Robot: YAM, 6 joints.
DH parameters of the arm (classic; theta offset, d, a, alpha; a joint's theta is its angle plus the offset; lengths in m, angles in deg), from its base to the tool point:
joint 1: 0 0.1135 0.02 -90
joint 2: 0 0 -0.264 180
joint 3: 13.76 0 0.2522 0
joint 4: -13.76 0 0.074 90
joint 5: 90 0 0 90
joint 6: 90 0.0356 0 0
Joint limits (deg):
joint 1: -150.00..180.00
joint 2: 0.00..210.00
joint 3: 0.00..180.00
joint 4: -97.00..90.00
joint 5: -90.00..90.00
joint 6: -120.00..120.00
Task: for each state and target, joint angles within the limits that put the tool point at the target. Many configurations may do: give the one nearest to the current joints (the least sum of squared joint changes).
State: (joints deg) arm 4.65 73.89 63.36 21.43 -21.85 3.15
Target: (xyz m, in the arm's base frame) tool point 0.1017 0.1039 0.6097
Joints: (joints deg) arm 39.13 63.46 92.52 28.00 -27.48 3.15
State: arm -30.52 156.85 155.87 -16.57 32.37 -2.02
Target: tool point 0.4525 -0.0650 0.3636
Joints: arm -5.69 118.67 125.90 -51.16 33.80 -2.02
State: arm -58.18 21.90 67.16 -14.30 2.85 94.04
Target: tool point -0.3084 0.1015 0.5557
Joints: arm -18.88 21.16 116.04 4.50 6.05 94.04
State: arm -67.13 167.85 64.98 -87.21 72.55 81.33
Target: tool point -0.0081 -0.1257 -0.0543
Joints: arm -78.15 174.62 50.40 -86.60 71.39 81.33
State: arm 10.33 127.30 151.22 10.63 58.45 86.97
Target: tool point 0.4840 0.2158 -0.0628
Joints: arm 27.33 167.59 114.66 0.00 58.87 86.97
